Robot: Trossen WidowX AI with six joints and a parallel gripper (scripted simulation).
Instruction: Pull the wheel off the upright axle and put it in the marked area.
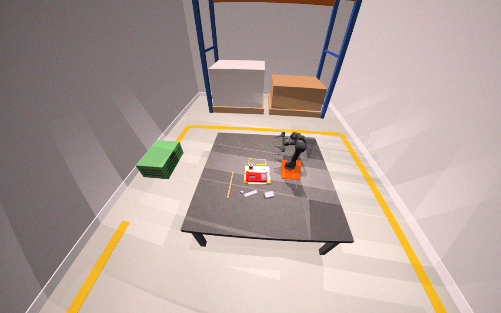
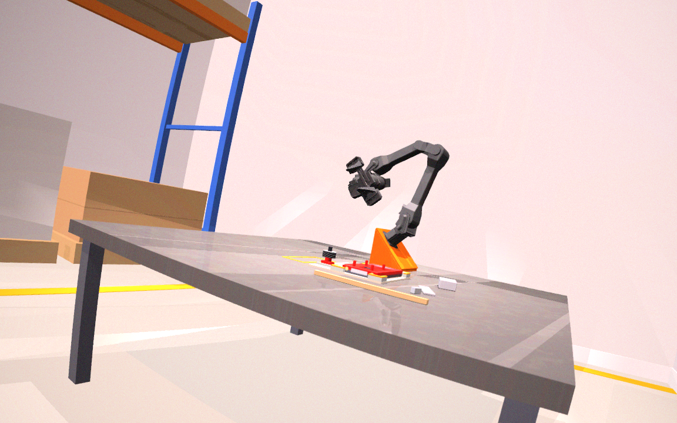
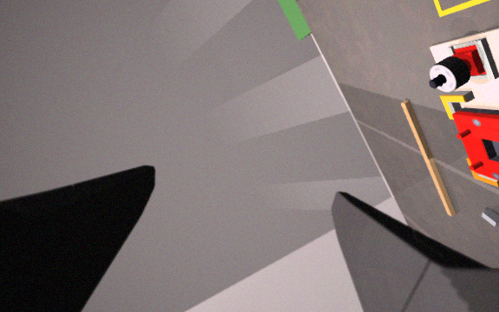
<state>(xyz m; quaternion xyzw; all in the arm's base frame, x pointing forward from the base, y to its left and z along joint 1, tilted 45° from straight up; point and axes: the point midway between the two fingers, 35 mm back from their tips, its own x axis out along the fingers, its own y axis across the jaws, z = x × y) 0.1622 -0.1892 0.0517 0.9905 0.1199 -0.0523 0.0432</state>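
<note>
The wheel lies 250 mm below my gripper tip, 190 mm ahead of it and 120 mm to the left of it. From my gripper tip the other things lie so: wooden stick (360 mm to the left, 340 mm ahead, 280 mm below); black axle (260 mm below, 190 mm ahead, 120 mm to the left).
</note>
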